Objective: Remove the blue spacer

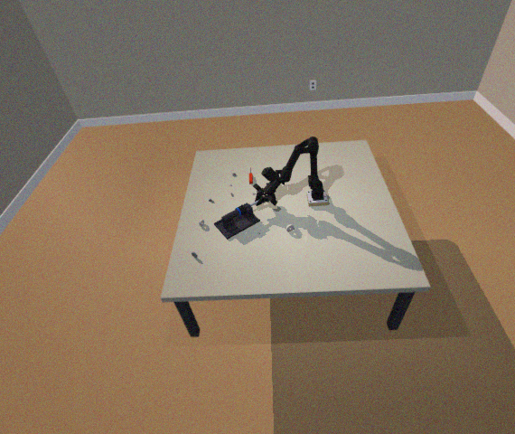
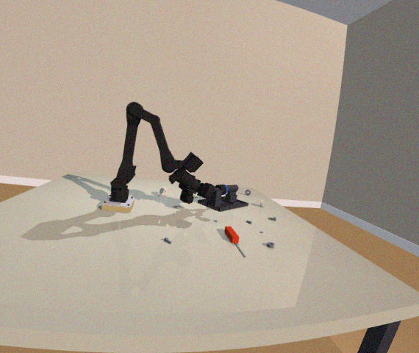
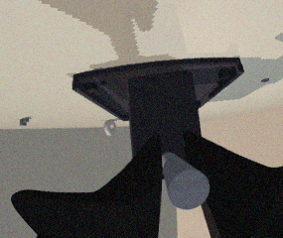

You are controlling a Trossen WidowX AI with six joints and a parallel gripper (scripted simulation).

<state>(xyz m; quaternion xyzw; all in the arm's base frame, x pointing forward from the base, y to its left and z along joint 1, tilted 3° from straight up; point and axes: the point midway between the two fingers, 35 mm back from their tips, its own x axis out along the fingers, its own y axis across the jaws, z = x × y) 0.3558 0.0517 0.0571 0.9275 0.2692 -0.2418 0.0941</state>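
Now: gripper tip 4 cm short of the grey shaft, 3 cm to the right of it and 2 cm below it. Round my gripper tip: blue spacer: 10 cm ahead, 6 cm to the left, 2 cm above; then pale ring: 19 cm behind, 17 cm to the left, 4 cm below.
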